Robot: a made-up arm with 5 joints.
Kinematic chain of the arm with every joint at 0, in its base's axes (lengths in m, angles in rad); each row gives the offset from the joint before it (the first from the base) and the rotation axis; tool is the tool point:
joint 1: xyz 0 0 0.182 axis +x
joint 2: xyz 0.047 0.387 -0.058 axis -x
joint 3: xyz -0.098 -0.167 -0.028 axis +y
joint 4: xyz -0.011 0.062 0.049 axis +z
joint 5: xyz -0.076 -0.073 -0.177 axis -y
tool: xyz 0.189 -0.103 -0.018
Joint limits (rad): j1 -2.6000..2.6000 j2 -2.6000..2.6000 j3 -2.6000..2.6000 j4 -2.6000..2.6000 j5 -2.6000..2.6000
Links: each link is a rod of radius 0.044 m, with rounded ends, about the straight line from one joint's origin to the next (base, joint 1, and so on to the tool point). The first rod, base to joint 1, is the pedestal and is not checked.
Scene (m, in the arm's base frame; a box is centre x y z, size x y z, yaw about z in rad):
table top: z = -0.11
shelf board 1: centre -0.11 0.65 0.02 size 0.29 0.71 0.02 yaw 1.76
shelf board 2: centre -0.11 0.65 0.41 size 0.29 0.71 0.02 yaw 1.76
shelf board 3: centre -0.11 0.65 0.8 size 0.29 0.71 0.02 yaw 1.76
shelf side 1: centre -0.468 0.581 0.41 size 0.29 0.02 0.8 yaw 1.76
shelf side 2: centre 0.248 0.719 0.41 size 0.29 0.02 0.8 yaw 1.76
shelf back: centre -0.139 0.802 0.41 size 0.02 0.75 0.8 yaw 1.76
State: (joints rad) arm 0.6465 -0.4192 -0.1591 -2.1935 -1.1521
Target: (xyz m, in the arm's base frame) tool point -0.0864 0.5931 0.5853
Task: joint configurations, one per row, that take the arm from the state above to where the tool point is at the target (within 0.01 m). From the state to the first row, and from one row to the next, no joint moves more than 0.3 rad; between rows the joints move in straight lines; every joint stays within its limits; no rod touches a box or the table.
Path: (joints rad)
1: 0.7978 -0.1852 -0.2461 -2.1279 -1.0570
2: 0.9491 0.0489 -0.3332 -2.0623 -0.9618
3: 1.1004 0.2829 -0.4202 -1.9967 -0.8667
4: 1.2517 0.5170 -0.5072 -1.9310 -0.7715
5: 1.4794 0.3061 -0.5049 -2.0868 -0.8900
6: 1.7072 0.0953 -0.5025 -2.2427 -1.0085
7: 1.4887 -0.1602 -0.4176 -2.2607 -1.1007
8: 1.2702 -0.4157 -0.3327 -2.2788 -1.1928
9: 1.0517 -0.6712 -0.2478 -2.2969 -1.2850

